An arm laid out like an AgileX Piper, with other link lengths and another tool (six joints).
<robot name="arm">
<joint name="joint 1" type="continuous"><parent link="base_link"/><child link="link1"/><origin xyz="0 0 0.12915"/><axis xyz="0 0 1"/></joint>
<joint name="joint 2" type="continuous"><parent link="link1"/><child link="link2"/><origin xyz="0 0 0" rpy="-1.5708 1.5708 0"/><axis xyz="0 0 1"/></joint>
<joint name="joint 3" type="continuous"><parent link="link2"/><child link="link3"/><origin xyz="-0.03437 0.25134 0" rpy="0 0 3.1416"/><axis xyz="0 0 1"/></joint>
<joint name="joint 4" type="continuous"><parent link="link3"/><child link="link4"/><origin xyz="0.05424 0.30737 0" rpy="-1.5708 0 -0.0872"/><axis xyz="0 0 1"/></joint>
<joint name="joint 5" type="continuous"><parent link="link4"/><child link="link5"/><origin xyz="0 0 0" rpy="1.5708 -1.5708 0"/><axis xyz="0 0 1"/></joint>
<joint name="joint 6" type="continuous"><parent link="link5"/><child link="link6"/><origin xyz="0.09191 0 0" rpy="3.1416 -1.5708 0"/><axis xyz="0 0 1"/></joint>
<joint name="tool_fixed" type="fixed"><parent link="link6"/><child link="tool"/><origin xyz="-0.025 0.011 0.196" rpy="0 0.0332 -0.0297"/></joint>
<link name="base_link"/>
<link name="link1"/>
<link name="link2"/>
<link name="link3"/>
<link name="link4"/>
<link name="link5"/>
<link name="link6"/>
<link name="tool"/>
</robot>
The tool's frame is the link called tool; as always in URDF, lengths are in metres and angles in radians. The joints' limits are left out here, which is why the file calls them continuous.
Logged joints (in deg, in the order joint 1, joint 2, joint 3, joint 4, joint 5, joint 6), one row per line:
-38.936, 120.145, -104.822, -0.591, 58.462, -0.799
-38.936, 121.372, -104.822, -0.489, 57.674, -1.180
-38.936, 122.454, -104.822, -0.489, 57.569, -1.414
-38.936, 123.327, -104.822, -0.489, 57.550, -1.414
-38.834, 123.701, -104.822, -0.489, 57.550, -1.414
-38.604, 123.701, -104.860, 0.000, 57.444, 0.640
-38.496, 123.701, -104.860, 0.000, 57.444, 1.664
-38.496, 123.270, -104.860, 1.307, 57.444, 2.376
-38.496, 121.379, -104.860, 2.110, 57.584, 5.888
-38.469, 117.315, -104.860, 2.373, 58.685, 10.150
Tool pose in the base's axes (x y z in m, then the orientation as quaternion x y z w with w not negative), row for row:
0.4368, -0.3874, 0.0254, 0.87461, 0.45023, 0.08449, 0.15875
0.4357, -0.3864, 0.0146, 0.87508, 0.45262, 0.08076, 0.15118
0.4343, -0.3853, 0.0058, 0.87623, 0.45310, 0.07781, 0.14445
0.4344, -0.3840, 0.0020, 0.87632, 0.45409, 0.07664, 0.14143
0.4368, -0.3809, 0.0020, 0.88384, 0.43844, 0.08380, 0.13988
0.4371, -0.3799, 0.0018, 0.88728, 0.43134, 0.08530, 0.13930
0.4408, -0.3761, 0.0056, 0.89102, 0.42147, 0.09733, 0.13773
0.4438, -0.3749, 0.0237, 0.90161, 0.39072, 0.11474, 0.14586
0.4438, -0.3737, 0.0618, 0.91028, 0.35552, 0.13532, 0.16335
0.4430, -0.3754, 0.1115, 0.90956, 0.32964, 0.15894, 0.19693
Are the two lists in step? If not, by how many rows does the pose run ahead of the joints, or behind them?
The pose runs 1 row ahead of the joints: the pose in row i belongs to the joints in row i + 1.
